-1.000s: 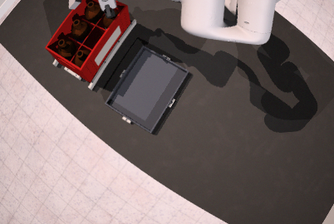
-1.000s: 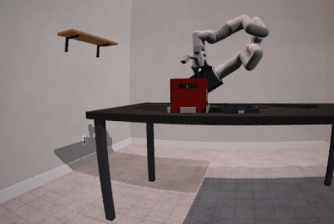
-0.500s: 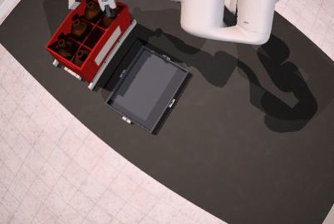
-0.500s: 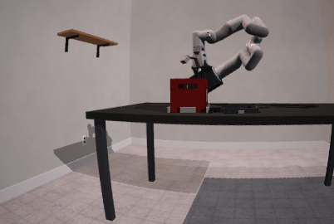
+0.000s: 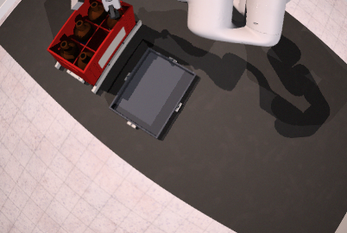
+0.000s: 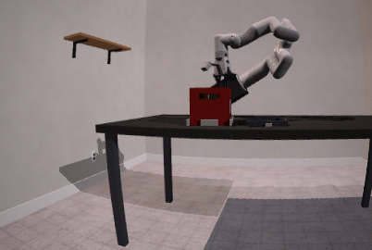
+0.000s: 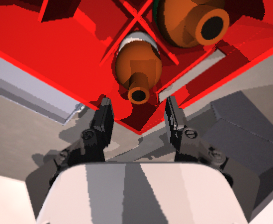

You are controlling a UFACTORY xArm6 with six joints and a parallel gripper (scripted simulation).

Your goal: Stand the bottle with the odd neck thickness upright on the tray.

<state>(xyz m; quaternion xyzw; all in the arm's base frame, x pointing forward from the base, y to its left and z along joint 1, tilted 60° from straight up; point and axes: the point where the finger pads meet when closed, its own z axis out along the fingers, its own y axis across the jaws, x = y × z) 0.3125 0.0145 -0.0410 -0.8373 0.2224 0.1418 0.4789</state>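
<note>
The red crate lies 110 mm below my hand, 100 mm ahead of it and 20 mm to the right of it. Round my hand: dark flat tray 260 mm to the left, 190 mm below, 80 mm ahead.
</note>
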